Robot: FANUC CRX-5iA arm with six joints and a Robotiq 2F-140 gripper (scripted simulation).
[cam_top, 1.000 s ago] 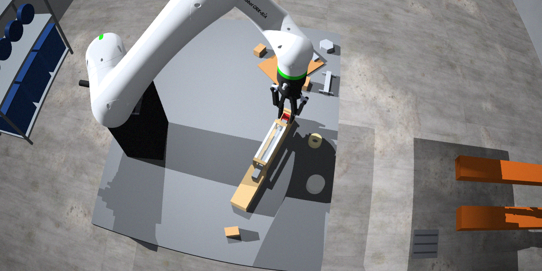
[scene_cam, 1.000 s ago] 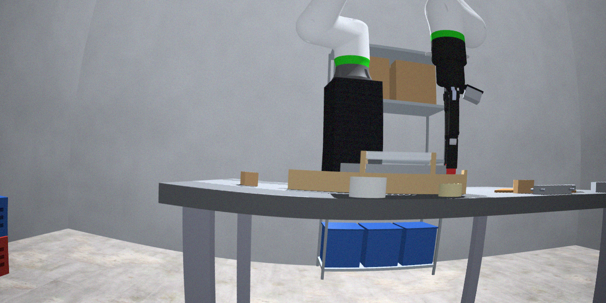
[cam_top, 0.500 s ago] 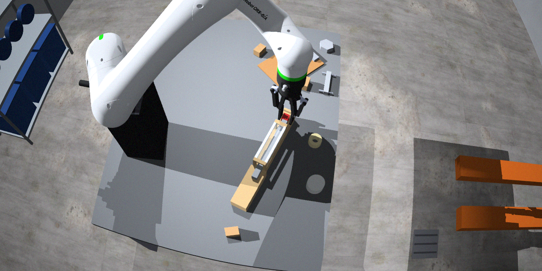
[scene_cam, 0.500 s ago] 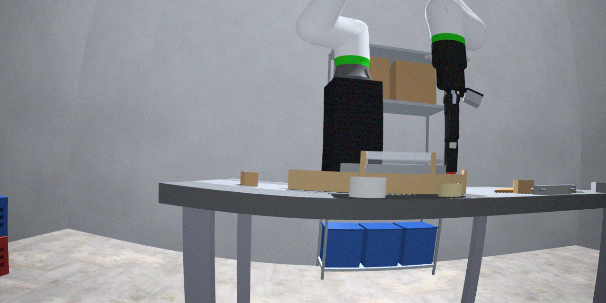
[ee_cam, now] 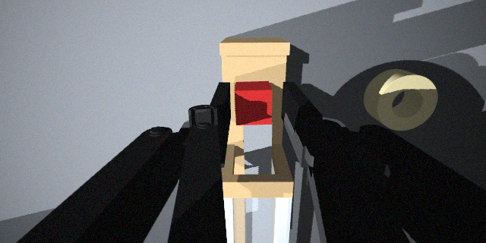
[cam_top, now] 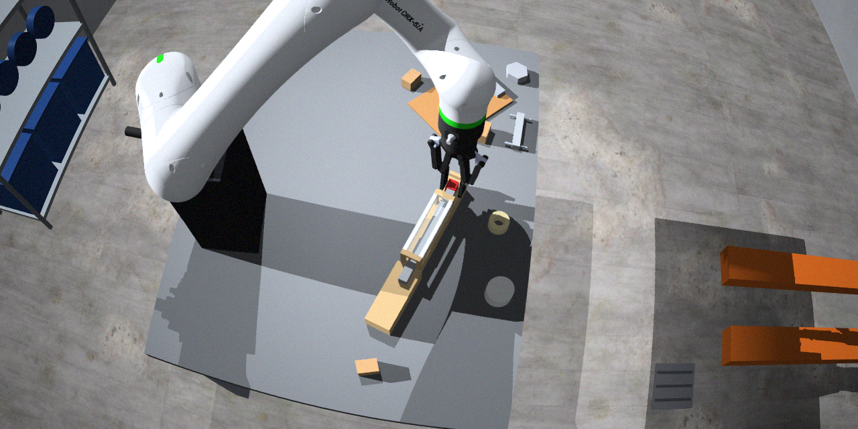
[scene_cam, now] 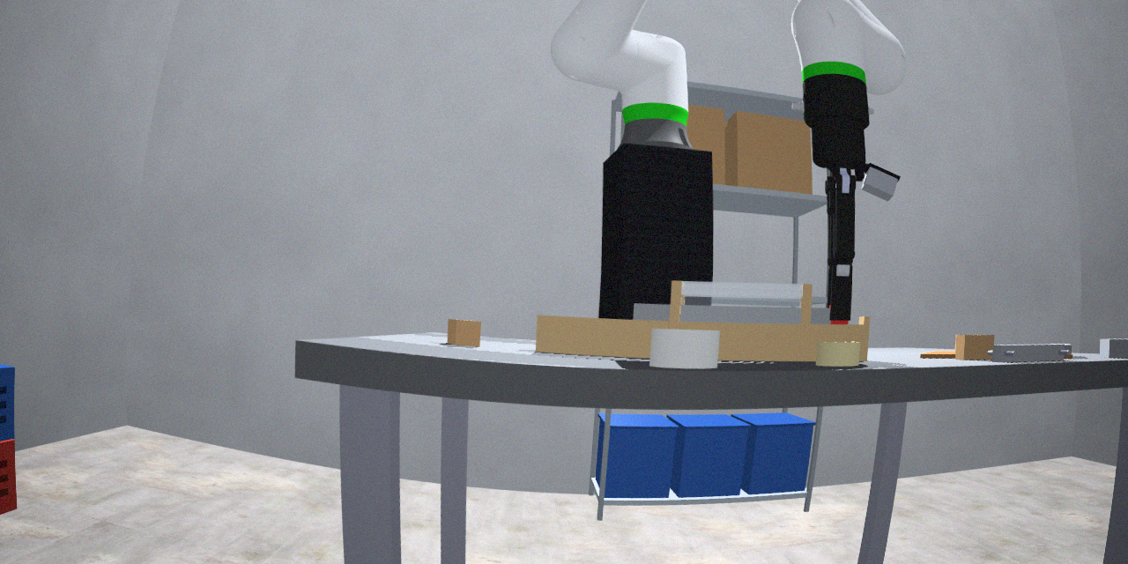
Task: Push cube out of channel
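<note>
My hand is 20 mm above the red cube. Round my hand: tan block 100 mm behind, 460 mm to the right, 70 mm below; then white disc 150 mm ahead, 220 mm to the right, 60 mm below; then wooden channel 40 mm behind, 120 mm to the right, 30 mm below.
</note>
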